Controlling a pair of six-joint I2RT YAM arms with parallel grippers.
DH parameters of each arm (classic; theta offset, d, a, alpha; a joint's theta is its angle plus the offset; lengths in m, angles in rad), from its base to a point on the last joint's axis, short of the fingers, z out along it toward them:
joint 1: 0 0.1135 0.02 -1.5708
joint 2: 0 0 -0.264 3.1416
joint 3: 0.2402 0 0.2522 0
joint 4: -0.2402 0 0.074 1.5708
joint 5: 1.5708 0 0 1.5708
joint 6: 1.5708 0.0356 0 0
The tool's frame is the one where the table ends.
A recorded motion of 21 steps. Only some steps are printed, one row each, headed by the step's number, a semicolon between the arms.
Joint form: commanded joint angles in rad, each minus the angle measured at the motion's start. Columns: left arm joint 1, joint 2, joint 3, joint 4, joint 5, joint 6; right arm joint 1, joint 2, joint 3, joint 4, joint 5, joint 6.
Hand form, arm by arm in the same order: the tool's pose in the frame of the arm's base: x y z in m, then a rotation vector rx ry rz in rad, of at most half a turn. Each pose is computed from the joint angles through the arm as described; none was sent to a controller.
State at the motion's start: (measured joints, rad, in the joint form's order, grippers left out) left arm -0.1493 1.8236 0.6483 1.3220 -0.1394 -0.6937; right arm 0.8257 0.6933 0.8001 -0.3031 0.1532 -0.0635
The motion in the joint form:
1: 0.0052 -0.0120 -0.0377 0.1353 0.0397 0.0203; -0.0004 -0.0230 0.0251 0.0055 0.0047 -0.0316
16: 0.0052 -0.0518 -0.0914 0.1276 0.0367 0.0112; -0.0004 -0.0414 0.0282 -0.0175 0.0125 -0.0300
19: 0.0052 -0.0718 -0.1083 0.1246 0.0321 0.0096; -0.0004 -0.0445 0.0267 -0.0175 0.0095 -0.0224
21: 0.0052 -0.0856 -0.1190 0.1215 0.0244 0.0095; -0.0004 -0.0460 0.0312 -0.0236 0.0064 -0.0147
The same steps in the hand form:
1: 0.3303 -0.0444 0.1909 -0.4340 1.2704 -0.6287; 0.1085 0.1093 0.3591 -0.6600 1.5976 0.4061
16: 0.3179 -0.0424 0.1889 -0.4477 1.2892 -0.6291; 0.1052 0.1053 0.3600 -0.6538 1.6011 0.4003
19: 0.3134 -0.0416 0.1904 -0.4524 1.2874 -0.6274; 0.1047 0.1049 0.3599 -0.6493 1.6020 0.4089
21: 0.3105 -0.0409 0.1914 -0.4587 1.2849 -0.6223; 0.1041 0.1044 0.3610 -0.6456 1.6044 0.4172

